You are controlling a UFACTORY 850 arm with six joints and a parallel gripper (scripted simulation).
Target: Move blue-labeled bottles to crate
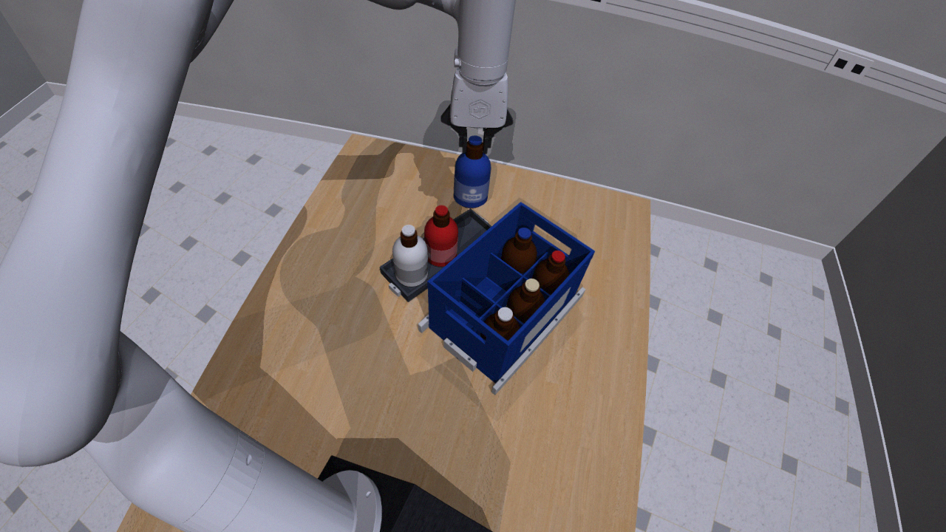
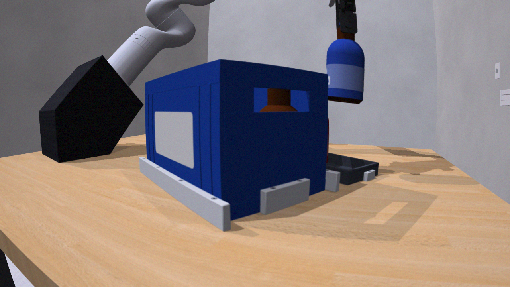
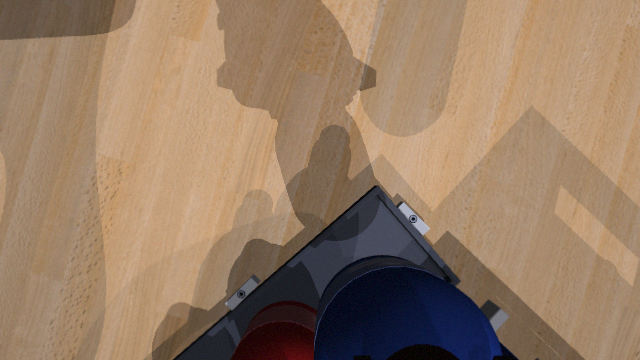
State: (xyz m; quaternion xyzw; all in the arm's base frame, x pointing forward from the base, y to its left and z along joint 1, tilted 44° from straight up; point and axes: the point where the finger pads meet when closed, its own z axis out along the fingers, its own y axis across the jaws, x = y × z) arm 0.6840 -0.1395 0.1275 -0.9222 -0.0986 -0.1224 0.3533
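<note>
The blue-labeled bottle is 10 mm behind my hand and 70 mm below it. Also, from my hand: white-labeled bottle (150 mm behind, 90 mm to the left, 200 mm below); tray (80 mm behind, 40 mm to the left, 270 mm below); red-labeled bottle (80 mm behind, 40 mm to the left, 200 mm below).
</note>
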